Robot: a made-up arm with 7 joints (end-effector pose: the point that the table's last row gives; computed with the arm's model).
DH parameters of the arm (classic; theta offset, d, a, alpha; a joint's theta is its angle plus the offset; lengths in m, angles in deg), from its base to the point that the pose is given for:
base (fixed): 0 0 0 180
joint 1: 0 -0.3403 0 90
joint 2: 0 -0.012 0 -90
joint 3: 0 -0.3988 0 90
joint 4: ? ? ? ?
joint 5: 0 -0.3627 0 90
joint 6: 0 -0.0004 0 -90
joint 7: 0 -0.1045 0 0
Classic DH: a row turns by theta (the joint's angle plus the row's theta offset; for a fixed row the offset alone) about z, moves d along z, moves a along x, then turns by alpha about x.
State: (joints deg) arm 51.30 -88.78 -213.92 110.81 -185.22 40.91 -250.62
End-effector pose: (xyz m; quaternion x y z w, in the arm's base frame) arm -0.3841 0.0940 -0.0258 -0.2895 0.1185 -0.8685 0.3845
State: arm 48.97 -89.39 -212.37 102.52 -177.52 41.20 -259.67
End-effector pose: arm -0.4292 0.1226 -0.0369 -0.3354 0.1652 -0.8559 0.3572
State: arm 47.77 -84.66 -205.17 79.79 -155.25 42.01 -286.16
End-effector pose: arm -0.5378 0.2839 0.0175 -0.4577 0.3207 -0.7727 0.3010
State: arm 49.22 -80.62 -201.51 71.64 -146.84 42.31 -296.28
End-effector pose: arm -0.5594 0.3680 0.0803 -0.4907 0.3843 -0.7244 0.2944
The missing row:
joint 4: 0 -0.0121 0 -90
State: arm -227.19 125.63 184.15 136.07 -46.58 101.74 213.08
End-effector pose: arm -0.1769 -0.1022 0.4342 0.3703 -0.4727 0.6987 0.3889
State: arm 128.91 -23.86 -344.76 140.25 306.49 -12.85 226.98
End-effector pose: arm -0.2485 -0.1124 0.5029 -0.5431 -0.1815 -0.8077 0.1404
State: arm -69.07 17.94 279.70 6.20 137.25 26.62 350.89
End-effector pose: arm 0.1141 0.2850 1.1407 0.9373 0.1448 -0.2668 0.1713
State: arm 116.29 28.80 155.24 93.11 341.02 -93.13 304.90
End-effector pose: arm -0.0757 0.1208 0.9267 -0.2769 -0.9326 -0.1975 0.1205
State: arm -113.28 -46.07 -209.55 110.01 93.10 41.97 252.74
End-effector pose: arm 0.3156 -0.3651 0.2259 -0.1683 0.2322 0.7607 0.5823
